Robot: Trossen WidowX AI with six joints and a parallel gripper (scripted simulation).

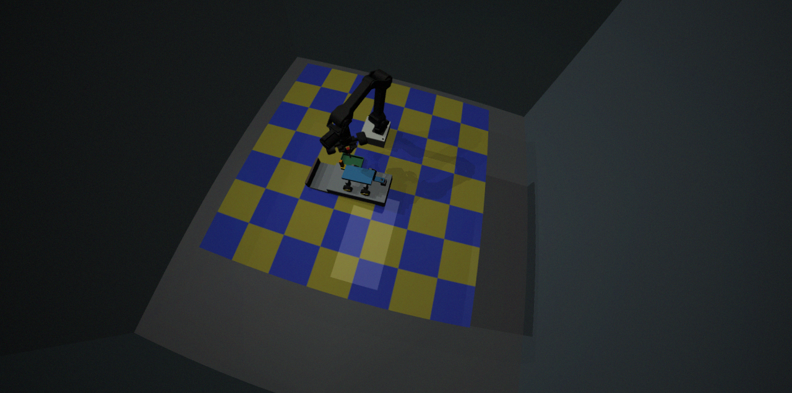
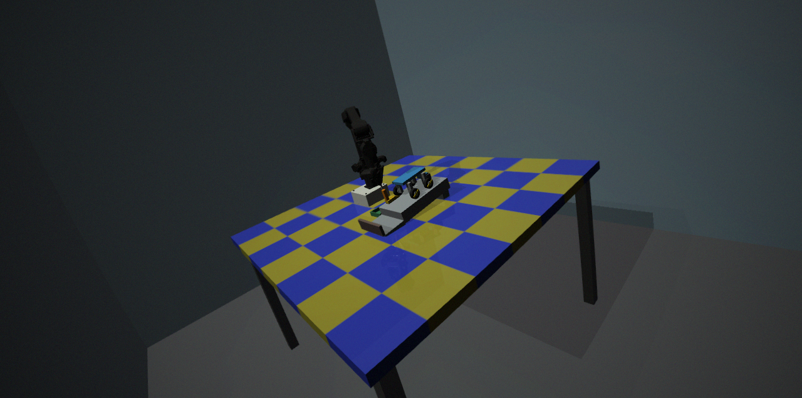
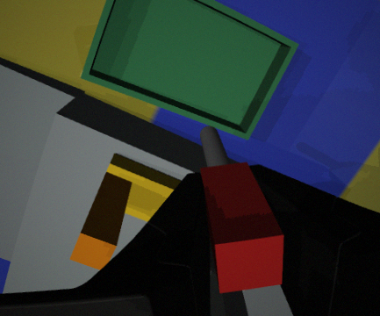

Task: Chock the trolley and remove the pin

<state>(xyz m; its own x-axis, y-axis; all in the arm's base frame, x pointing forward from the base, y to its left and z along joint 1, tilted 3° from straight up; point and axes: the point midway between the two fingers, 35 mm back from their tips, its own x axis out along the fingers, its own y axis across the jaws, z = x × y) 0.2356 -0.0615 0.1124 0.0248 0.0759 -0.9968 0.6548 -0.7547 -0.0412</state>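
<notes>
Now: the red-headed stop pin right at my gripper tip. Round my gripper tip: yellow chock (5 cm below, 5 cm ahead, 1 cm to the left); blue trolley (10 cm to the left, 9 cm ahead, 2 cm below); green tray (14 cm below, 2 cm behind).
</notes>
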